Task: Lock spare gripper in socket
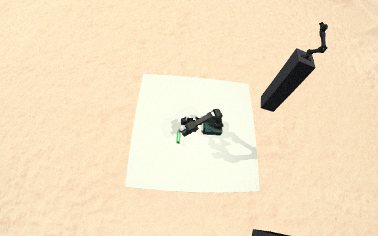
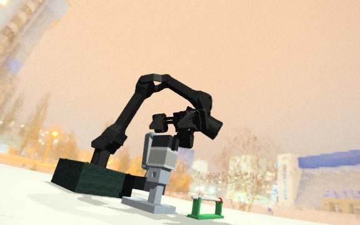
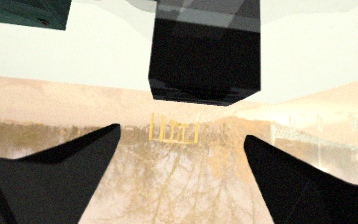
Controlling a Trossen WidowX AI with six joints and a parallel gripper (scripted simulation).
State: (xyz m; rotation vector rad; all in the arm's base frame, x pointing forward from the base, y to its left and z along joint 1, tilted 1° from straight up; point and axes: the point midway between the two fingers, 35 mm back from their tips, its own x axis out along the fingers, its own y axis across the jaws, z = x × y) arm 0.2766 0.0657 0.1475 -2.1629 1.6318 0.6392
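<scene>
The green cradle is 6 cm ahead of my gripper tip, 15 cm to the left of it and 18 cm below it. From my gripper tip the other things lie so: spare gripper: 2 cm to the left, 8 cm below; grey mount: 1 cm behind, 2 cm to the left, 15 cm below.
</scene>
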